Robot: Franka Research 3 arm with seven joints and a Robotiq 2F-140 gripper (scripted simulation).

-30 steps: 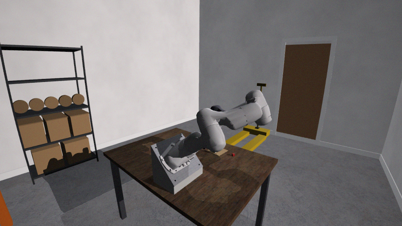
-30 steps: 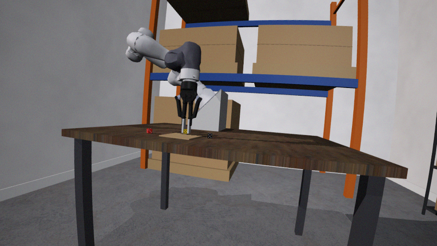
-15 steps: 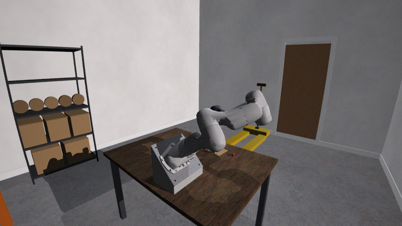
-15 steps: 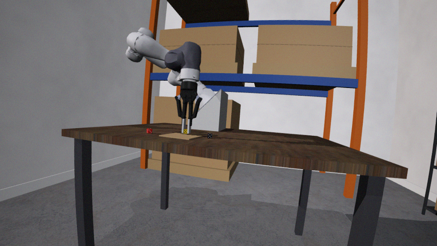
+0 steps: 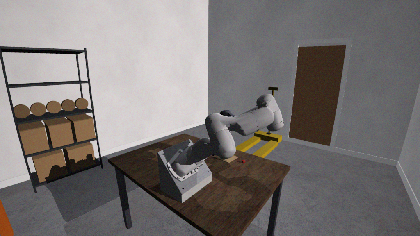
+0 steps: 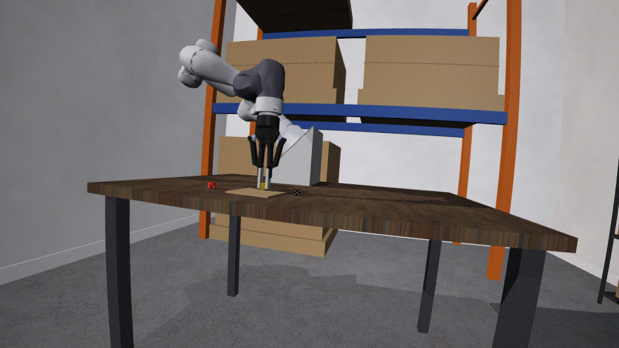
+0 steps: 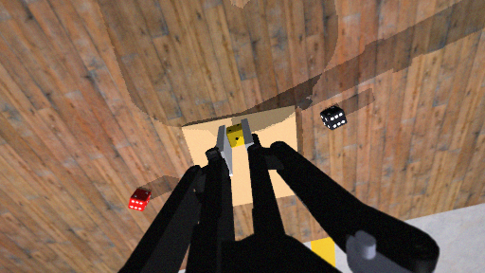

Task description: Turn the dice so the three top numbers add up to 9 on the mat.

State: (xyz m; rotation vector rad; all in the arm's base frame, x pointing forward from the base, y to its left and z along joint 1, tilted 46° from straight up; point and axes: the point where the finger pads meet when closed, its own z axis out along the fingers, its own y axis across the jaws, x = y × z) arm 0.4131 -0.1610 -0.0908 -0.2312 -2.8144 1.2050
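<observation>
The yellow die lies 30 mm below my hand. Also, from my hand: red die (40 mm ahead, 160 mm to the right, 30 mm below); then black die (30 mm ahead, 120 mm to the left, 30 mm below); then tan mat (50 mm ahead, 10 mm to the right, 40 mm below).
</observation>
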